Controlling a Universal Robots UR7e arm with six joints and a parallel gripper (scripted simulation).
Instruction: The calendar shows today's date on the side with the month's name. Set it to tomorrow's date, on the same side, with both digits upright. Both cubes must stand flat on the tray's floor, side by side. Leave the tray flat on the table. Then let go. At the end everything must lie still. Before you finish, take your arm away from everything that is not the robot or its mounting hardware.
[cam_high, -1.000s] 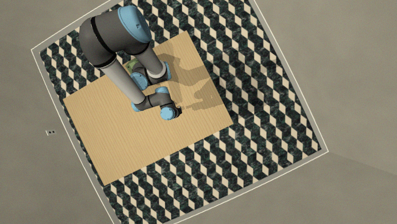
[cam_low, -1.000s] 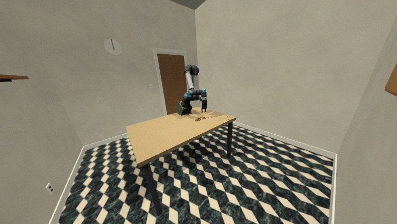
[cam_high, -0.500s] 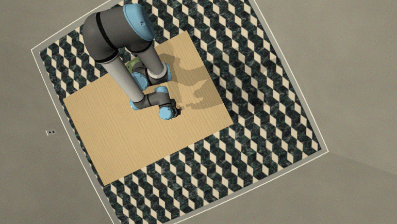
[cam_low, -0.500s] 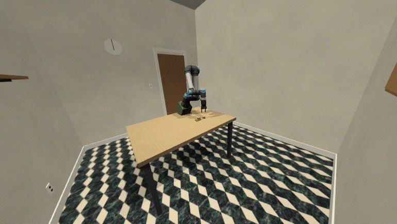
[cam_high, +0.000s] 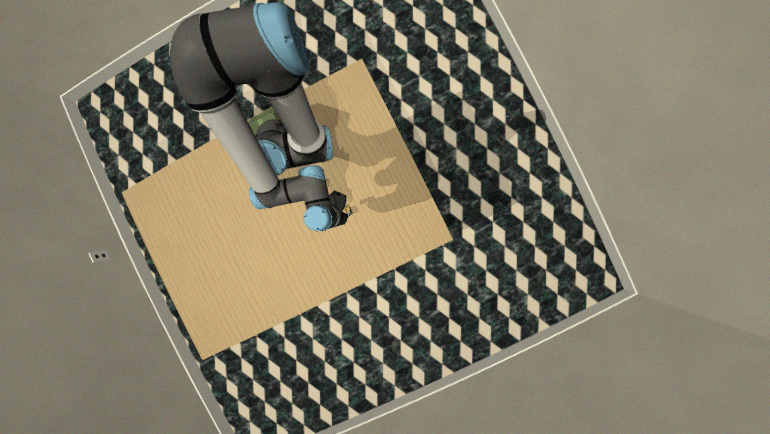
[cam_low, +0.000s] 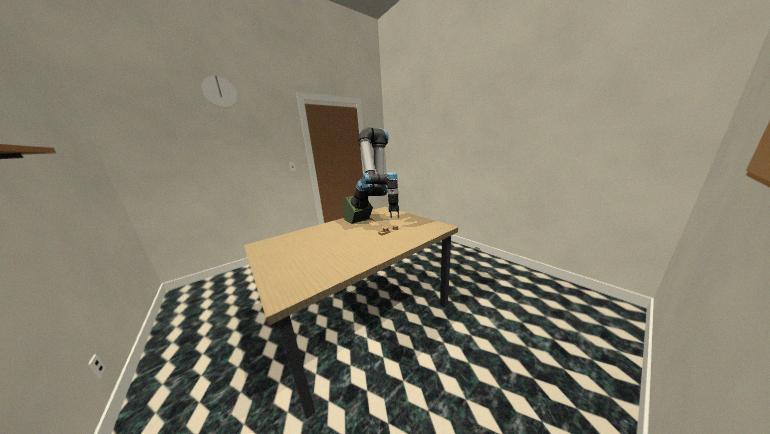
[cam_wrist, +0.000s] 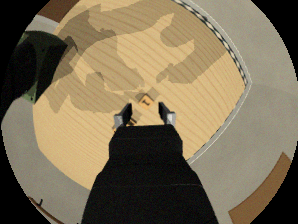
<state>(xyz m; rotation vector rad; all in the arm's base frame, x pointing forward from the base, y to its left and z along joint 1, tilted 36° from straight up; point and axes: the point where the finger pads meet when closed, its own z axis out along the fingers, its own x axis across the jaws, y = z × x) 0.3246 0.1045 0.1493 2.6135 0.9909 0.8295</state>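
The wooden cube lies 10 cm below my hand. Round my hand: wooden tray (11 cm to the right, 10 cm below).
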